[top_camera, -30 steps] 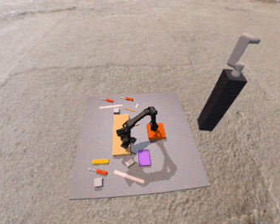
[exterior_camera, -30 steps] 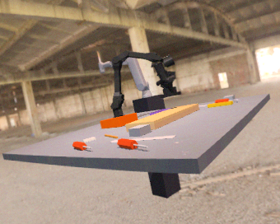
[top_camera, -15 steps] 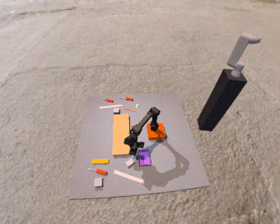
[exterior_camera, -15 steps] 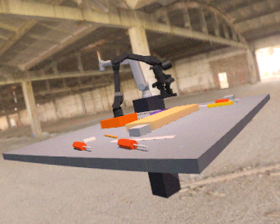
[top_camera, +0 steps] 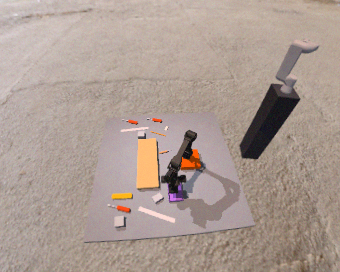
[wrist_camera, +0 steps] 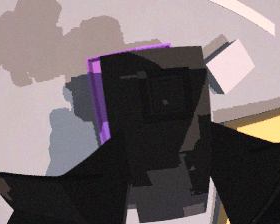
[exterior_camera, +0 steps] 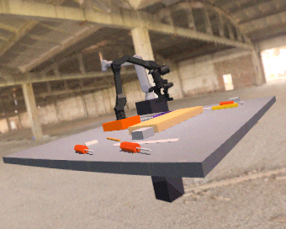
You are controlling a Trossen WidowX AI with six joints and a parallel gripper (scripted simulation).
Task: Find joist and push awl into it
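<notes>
The purple tray lies 110 mm below my gripper tip and 20 mm behind it. Also, from my gripper tip: stud finder (20 mm above, 10 mm to the left); then awl (410 mm to the right, 120 mm below, 110 mm ahead); then yellow bar (410 mm ahead, 120 mm below, 90 mm to the left).
</notes>
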